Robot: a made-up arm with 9 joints.
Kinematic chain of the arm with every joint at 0, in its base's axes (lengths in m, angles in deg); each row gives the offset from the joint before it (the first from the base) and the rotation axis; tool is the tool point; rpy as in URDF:
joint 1: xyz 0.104 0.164 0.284 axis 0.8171 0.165 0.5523
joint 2: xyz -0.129 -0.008 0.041 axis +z
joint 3: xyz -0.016 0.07 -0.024 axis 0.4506 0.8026 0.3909
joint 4: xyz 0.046 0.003 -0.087 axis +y
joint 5: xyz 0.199 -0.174 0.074 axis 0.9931 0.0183 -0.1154
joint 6: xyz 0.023 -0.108 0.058 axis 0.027 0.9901 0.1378
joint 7: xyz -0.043 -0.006 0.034 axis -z
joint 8: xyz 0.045 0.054 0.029 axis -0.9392 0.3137 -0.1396
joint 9: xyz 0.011 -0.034 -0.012 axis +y
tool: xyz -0.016 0.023 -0.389 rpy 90 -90 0
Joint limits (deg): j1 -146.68..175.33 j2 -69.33..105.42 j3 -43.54..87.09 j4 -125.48..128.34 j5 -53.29..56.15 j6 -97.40..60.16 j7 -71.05..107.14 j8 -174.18..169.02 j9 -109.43..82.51
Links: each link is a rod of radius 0.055 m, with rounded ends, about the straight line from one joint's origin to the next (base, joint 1, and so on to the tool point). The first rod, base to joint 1, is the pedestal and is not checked.
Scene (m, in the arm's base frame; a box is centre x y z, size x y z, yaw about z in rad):
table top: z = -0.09
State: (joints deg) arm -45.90 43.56 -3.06 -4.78 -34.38 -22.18 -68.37 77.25 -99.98
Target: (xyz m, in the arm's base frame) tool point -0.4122 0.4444 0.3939
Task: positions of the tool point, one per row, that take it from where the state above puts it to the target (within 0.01 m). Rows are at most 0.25 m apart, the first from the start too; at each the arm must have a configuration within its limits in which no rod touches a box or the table.
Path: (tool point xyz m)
1: 0.2870 0.5358 0.2315
2: 0.1654 0.6080 0.3692
3: -0.0247 0.6245 0.4557
4: -0.2365 0.5690 0.4651
5: -0.4122 0.4444 0.3939

